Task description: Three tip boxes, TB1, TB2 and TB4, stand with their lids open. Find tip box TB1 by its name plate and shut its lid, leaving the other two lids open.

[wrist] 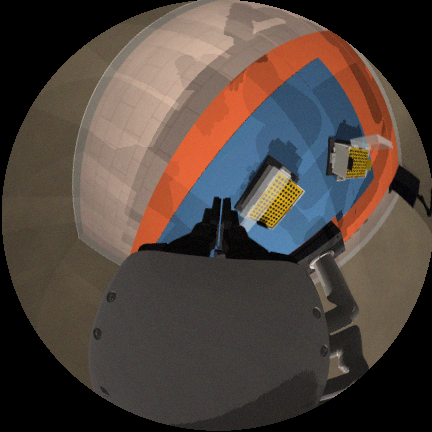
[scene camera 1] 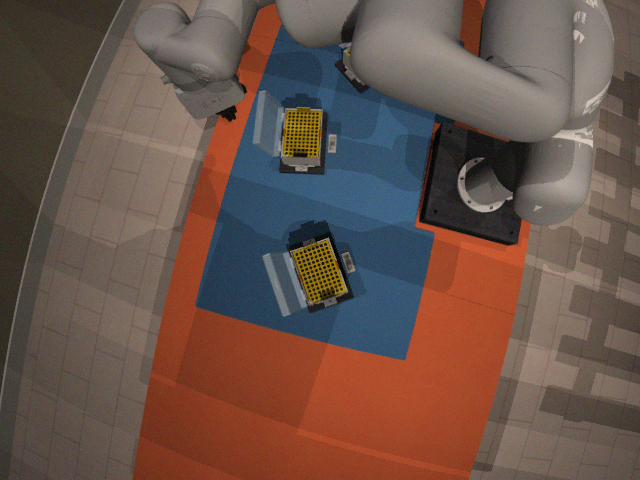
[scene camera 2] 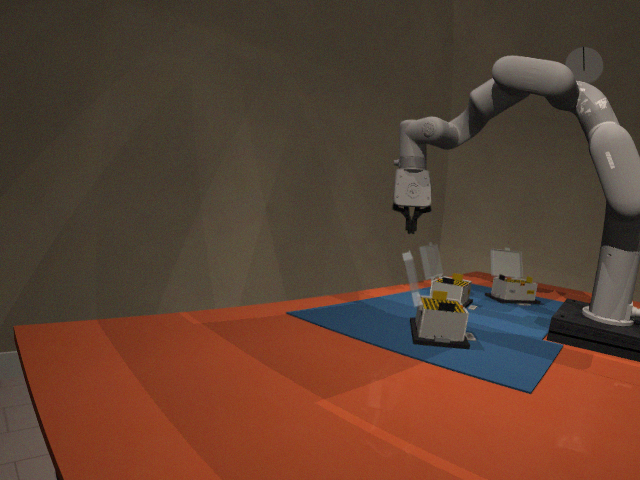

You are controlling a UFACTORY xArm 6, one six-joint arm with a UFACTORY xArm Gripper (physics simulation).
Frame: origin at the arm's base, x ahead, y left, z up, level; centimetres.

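Seen in the pictures: gripper, fingertip midpoint: [wrist: 220, 209] [scene camera 1: 230, 114] [scene camera 2: 410, 233]; arm's base, link origin: [wrist: 321, 258] [scene camera 1: 482, 185] [scene camera 2: 607, 317].
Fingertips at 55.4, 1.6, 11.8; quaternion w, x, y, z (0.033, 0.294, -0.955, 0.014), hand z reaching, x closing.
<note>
Pixels of each thing's top centre, then the offset from my fingertips to it, as dx, dy, dz. "pt": a spot on its surface instead. Level surfaces: height alone.
- TB1, top centre: [wrist: 278, 206] [scene camera 1: 301, 130] [scene camera 2: 453, 276] -13.0, -3.2, -9.4
- TB2, top centre: [scene camera 1: 376, 53] [scene camera 2: 518, 279] [wrist: 359, 167] -25.2, -28.0, -10.3
- blue mat, surface height: dz -16.9
- orange table, surface height: dz -17.2
- TB1's name plate, surface spot: [scene camera 1: 332, 143] pt -19.7, -4.4, -16.7
TB1 [scene camera 1: 302, 135] [scene camera 2: 450, 292] [wrist: 280, 200] is the middle box with a yellow rack. Its clear lid [scene camera 1: 265, 126] [scene camera 2: 430, 260] stands open on its far side from the arm's base. TB2 [scene camera 1: 353, 74] [scene camera 2: 514, 290] [wrist: 352, 161] is partly covered by the arm in scene camera 1; its lid [scene camera 2: 506, 262] [wrist: 374, 142] is open. TB4 [scene camera 1: 320, 271] [scene camera 2: 442, 324] is nearest in scene camera 2, its lid [scene camera 1: 284, 283] [scene camera 2: 410, 273] open. My gripper [scene camera 1: 229, 114] [scene camera 2: 410, 230] [wrist: 220, 209] is shut and empty, above and outward of TB1's lid. The plate lettering is unreadable here.
The boxes stand on a blue mat [scene camera 1: 372, 330] [scene camera 2: 351, 322] [wrist: 240, 150] on the orange table [scene camera 1: 377, 408] [scene camera 2: 232, 413] [wrist: 195, 140]. The arm's black base [scene camera 1: 439, 206] [scene camera 2: 594, 338] [wrist: 320, 242] is opposite the lids. TB1's name plate [scene camera 1: 332, 143] lies on its base side, away from the gripper.
</note>
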